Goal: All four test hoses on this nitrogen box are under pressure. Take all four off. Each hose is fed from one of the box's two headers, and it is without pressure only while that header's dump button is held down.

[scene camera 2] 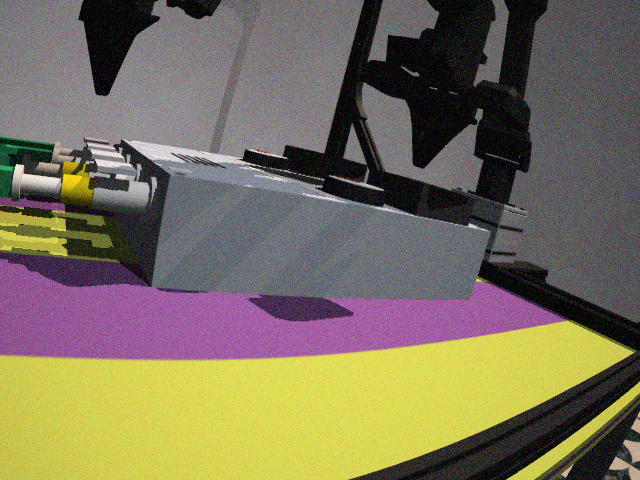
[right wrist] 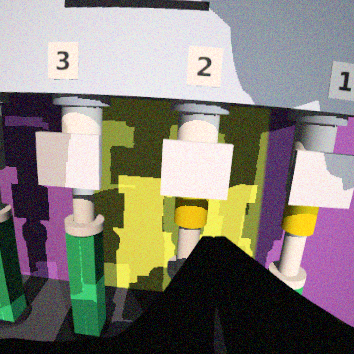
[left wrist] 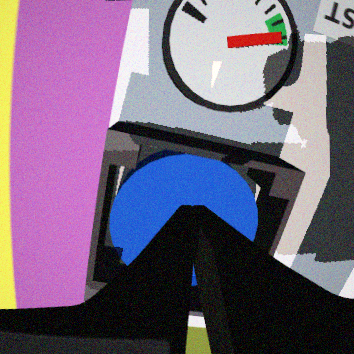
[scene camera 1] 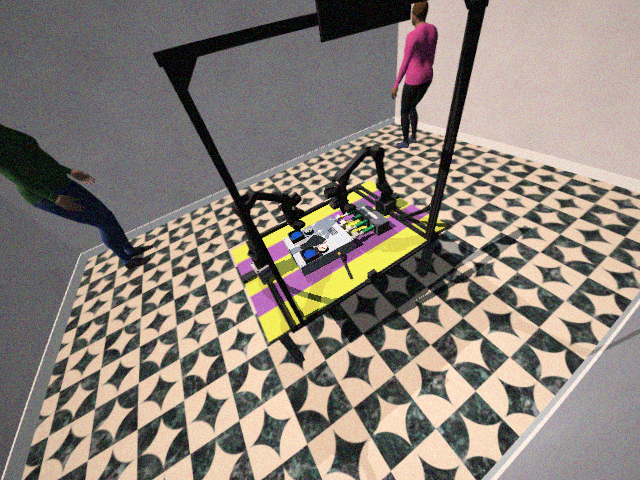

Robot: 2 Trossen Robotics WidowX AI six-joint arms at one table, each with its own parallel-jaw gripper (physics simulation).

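Frame: origin at the left arm's base, x ahead, y left, z up, level; millimetres.
Seen in the pictures: left gripper, fingertip midpoint: [scene camera 2: 418,167] [left wrist: 190,216]; right gripper, fingertip midpoint: [scene camera 2: 101,95] [right wrist: 211,246] [scene camera 1: 343,214]; left arm's base at its link origin: [scene camera 2: 491,200] [scene camera 1: 261,263]; right arm's base at its link origin: [scene camera 1: 385,199].
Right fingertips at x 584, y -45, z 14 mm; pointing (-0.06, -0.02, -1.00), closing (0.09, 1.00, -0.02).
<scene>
Pixels of each thing's top centre, then the offset from my right fingertips to it. "spot": a spot on its surface instead.
- farther button at its top centre: [left wrist: 184,226] dx -311, dy +101, dz -30 mm
- gauge at a spot on its surface: [left wrist: 215,75] spot: dx -242, dy +94, dz -31 mm
- hose 2 at a spot on its surface: [right wrist: 189,242] spot: dx +32, dy -11, dz -64 mm
- hose 1 at a spot on its surface: [right wrist: 292,255] spot: dx +47, dy +55, dz -64 mm
- hose at a spot on its surface: [right wrist: 10,285] spot: dx +65, dy -149, dz -66 mm
- dark grey block at a spot on its surface: [scene camera 1: 381,223] spot: dx +127, dy -195, dz -46 mm
The nitrogen box [scene camera 1: 338,237] [scene camera 2: 310,248] lies on the striped mat, with two blue dump buttons [scene camera 1: 296,235] [scene camera 1: 310,253] in dark housings. My left gripper [scene camera 1: 298,226] [scene camera 2: 421,165] [left wrist: 190,216] is shut and empty, its tips above the farther button [left wrist: 185,180]. The gauge [left wrist: 215,75] beside that button has its red needle in the green band. My right gripper [scene camera 1: 347,208] [scene camera 2: 101,94] [right wrist: 211,246] is shut and empty, above the hose side. In the right wrist view, hose 3 [right wrist: 89,280], hose 2 [right wrist: 189,242] and hose 1 [right wrist: 292,255] sit at their ports. Part of another hose [right wrist: 10,285] shows; fingers hide hose 2's lower part.
A dark grey block [scene camera 1: 381,223] stands beyond the green hose ends. The other gauge [scene camera 1: 323,248] is beside the nearer button. A black frame [scene camera 1: 206,134] surrounds the table. A person in green [scene camera 1: 31,165] and one in pink [scene camera 1: 419,54] stand beyond the table.
</scene>
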